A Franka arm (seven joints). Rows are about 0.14 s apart.
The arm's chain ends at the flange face. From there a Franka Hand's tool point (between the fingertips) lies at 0.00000 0.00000 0.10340 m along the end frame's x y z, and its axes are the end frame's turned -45 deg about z.
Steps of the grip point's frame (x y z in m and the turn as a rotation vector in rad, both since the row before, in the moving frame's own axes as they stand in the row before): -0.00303 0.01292 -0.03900 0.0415 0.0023 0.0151; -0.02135 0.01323 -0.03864 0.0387 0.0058 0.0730; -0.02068 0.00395 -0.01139 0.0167 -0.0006 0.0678; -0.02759 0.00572 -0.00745 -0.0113 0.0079 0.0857; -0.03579 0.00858 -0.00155 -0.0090 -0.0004 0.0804; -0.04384 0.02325 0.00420 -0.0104 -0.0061 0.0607; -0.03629 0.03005 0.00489 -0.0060 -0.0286 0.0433
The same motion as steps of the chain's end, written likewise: 0.00983 0.01450 -0.03891 0.0310 -0.0277 0.0151; -0.00346 0.02779 -0.03856 0.0315 -0.0233 0.0730; -0.01061 0.01864 -0.01138 0.0114 -0.0122 0.0678; -0.01686 0.02325 -0.00744 -0.0024 0.0136 0.0857; -0.01984 0.03066 -0.00155 -0.0066 0.0061 0.0804; -0.01484 0.04622 0.00421 -0.0117 0.0030 0.0607; -0.00271 0.04442 0.00493 -0.0245 -0.0160 0.0433
